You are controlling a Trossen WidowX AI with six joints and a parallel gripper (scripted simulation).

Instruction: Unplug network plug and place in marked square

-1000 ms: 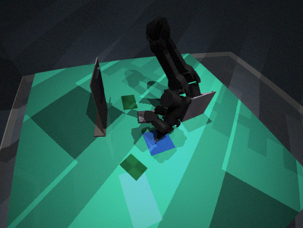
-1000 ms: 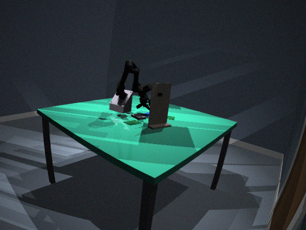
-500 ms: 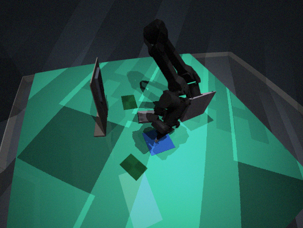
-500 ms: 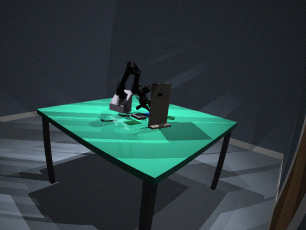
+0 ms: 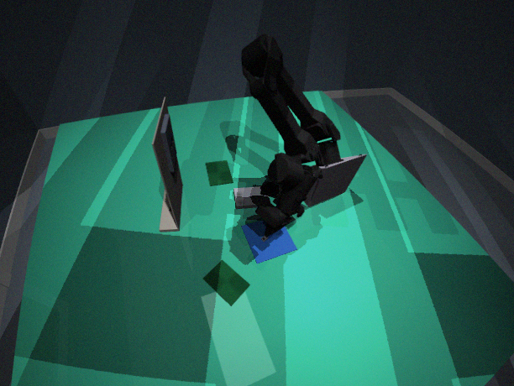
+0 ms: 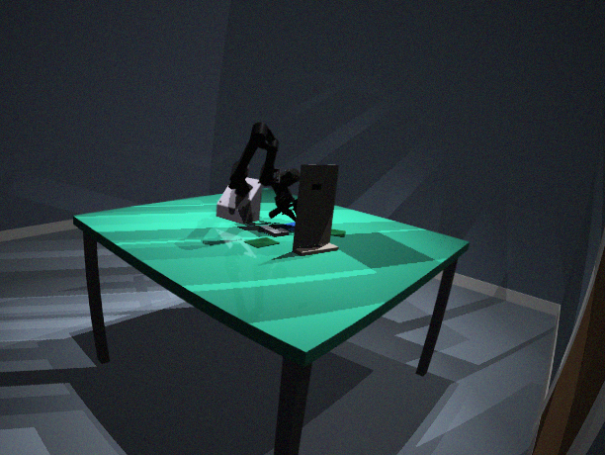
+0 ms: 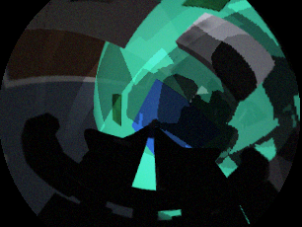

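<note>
The blue marked square lies 1 cm behind my gripper tip and 2 cm below it. From my gripper tip the other things lie so: upright panel 22 cm ahead, 16 cm to the right, 12 cm above; then flat grey plate 14 cm to the right, 1 cm below.
</note>
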